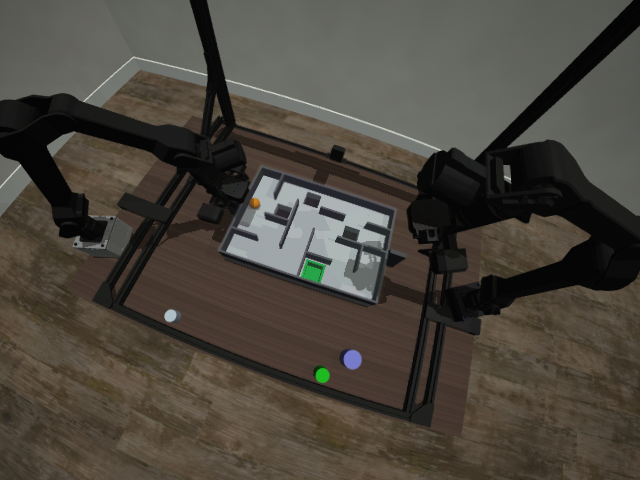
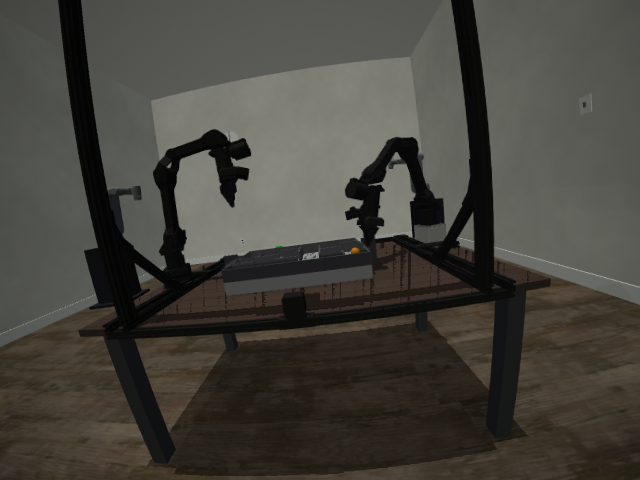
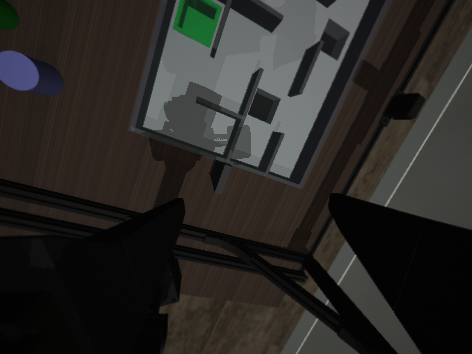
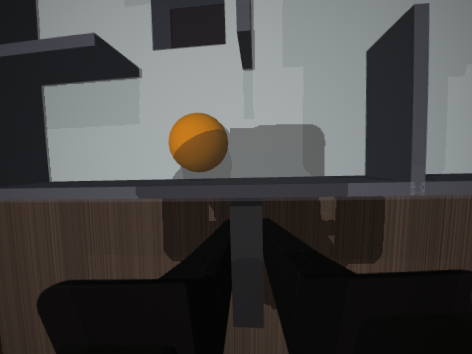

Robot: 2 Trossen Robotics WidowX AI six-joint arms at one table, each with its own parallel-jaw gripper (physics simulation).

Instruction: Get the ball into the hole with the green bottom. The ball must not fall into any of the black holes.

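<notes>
An orange ball [image 1: 254, 202] [image 2: 355, 250] [image 4: 198, 142] lies in the corner of the grey maze board [image 1: 337, 192] [image 2: 299, 278] [image 3: 340, 88] [image 4: 234, 186], close to the end wall by my right gripper. The green-bottomed hole [image 1: 313, 271] [image 3: 197, 21] is at the board's near edge, far from the ball. My right gripper [image 1: 218, 202] [image 2: 370, 243] [image 4: 247, 226] is shut on the board's end handle [image 4: 246, 246]. My left gripper [image 1: 449, 259] [image 2: 230, 200] [image 3: 255, 202] is open and empty, high above the opposite handle [image 1: 395, 258] [image 3: 218, 175].
Black holes [image 1: 284, 210] [image 1: 311, 199] [image 1: 350, 233] and dark inner walls lie between the ball and the green hole. A white cylinder [image 1: 170, 315], a purple one [image 1: 352, 359] and a green one [image 1: 322, 374] stand near the table's front. A black frame [image 1: 423, 333] rims the table.
</notes>
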